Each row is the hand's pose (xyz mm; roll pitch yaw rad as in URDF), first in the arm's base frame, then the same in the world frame.
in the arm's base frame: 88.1 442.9 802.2 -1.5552 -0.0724 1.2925
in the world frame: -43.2 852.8 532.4 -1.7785 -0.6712 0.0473
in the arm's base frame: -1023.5 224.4 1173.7 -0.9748 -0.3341 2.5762
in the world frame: -583.4 1902.5 365.9 -1.6332 -0.2615 1.4458
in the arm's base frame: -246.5 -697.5 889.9 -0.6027 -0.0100 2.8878
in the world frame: -1071.5 850.8 -69.8 -1.2090 0.1801 1.5041
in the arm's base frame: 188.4 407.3 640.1 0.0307 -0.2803 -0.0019
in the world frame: 32.0 717.0 416.3 0.6568 -0.5605 -1.5975
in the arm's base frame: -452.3 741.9 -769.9 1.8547 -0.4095 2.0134
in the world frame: 1003.9 1140.1 -761.4 1.1701 -0.6505 1.0420
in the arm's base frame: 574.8 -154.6 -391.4 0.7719 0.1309 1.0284
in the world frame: 201.6 -9.5 -569.8 0.7492 -0.5011 -0.2976
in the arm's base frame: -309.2 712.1 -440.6 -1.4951 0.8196 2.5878
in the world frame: 815.5 1061.5 -464.5 -2.3247 0.6416 0.6837
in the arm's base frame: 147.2 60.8 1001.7 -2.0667 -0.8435 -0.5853
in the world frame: -459.0 724.9 523.0 -1.2365 -0.6421 -2.4978
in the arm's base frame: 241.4 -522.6 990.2 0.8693 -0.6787 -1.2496
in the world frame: -916.8 464.4 254.8 1.3626 -0.2212 -2.8039
